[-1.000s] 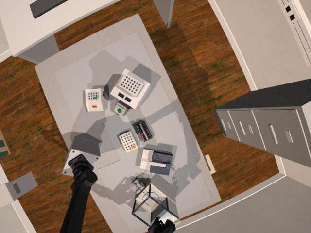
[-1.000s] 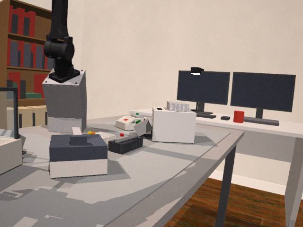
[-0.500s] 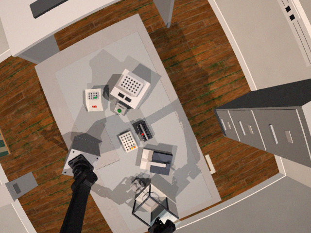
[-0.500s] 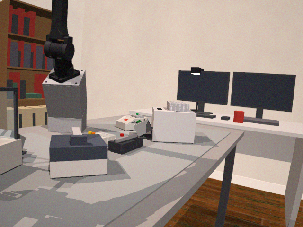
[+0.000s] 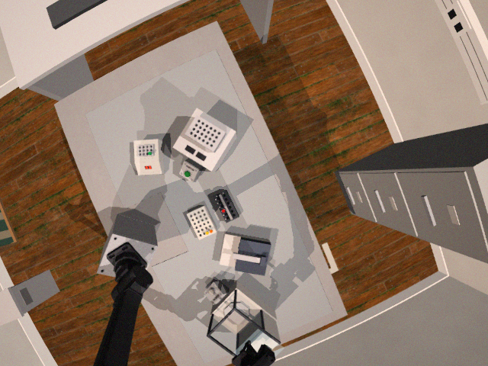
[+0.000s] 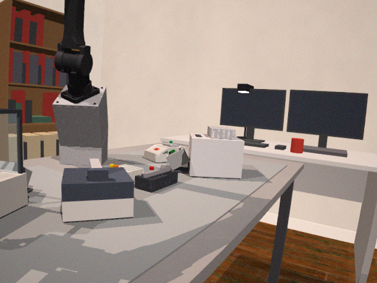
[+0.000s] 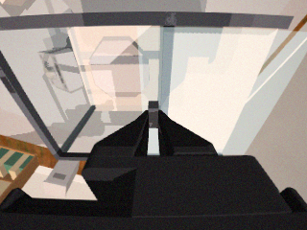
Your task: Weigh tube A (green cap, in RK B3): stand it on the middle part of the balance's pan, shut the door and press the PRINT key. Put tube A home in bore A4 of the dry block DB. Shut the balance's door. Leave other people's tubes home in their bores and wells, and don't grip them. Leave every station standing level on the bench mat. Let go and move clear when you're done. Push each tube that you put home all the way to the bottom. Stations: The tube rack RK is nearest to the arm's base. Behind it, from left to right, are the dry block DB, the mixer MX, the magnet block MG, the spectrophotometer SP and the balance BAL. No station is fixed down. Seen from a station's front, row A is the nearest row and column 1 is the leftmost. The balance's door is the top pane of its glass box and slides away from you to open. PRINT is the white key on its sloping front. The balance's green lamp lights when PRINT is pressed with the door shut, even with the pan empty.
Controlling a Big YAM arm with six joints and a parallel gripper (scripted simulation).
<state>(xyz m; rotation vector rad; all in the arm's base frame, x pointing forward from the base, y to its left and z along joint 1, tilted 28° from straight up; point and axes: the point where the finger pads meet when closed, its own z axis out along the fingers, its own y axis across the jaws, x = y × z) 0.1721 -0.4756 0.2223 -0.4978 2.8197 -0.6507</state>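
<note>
My gripper is now 20 mm past the pale pan, 60 mm to the right of it and 140 mm above it. From my hand the other things lie so: spectrophotometer: 160 mm ahead, 260 mm to the left, 160 mm below; tinted glass pane: 10 mm ahead, 30 mm to the right, 10 mm below; white print key: 60 mm behind, 200 mm to the left, 150 mm below.
</note>
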